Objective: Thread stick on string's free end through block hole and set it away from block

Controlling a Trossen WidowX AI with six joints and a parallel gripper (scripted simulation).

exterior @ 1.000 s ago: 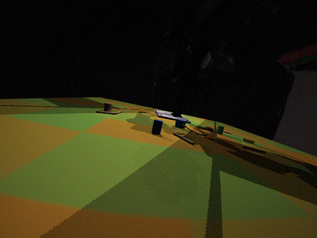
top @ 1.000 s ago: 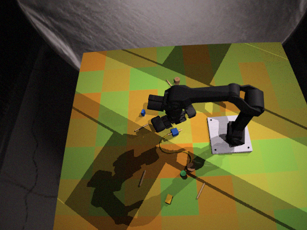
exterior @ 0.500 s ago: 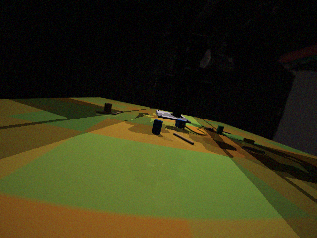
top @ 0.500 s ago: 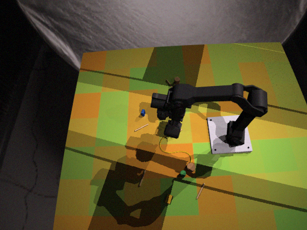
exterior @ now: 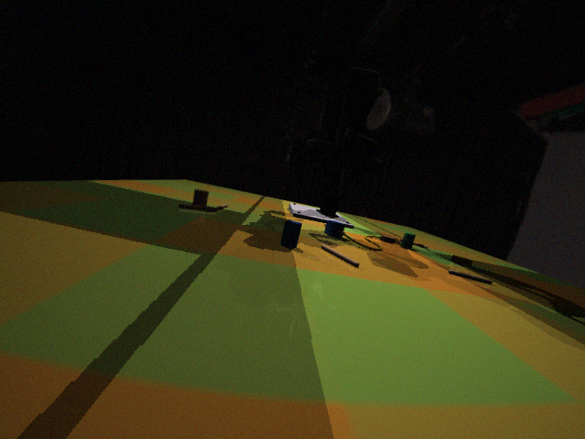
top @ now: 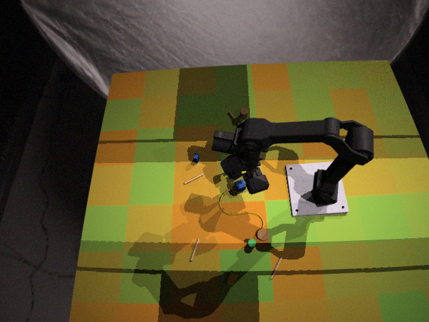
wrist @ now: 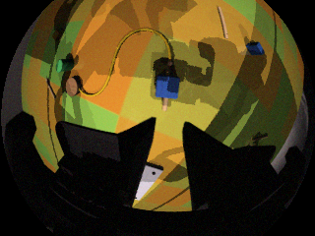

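Right now my gripper tip is 40 mm short of the thin wooden stick, 10 mm to the right of it and 80 mm above it. From my gripper tip the other things lie so: loose stick 170 mm ahead, 60 mm to the right, 90 mm below; round wooden button 20 mm behind, 190 mm to the left, 80 mm below; green cylinder 30 mm ahead, 210 mm to the left, 70 mm below.
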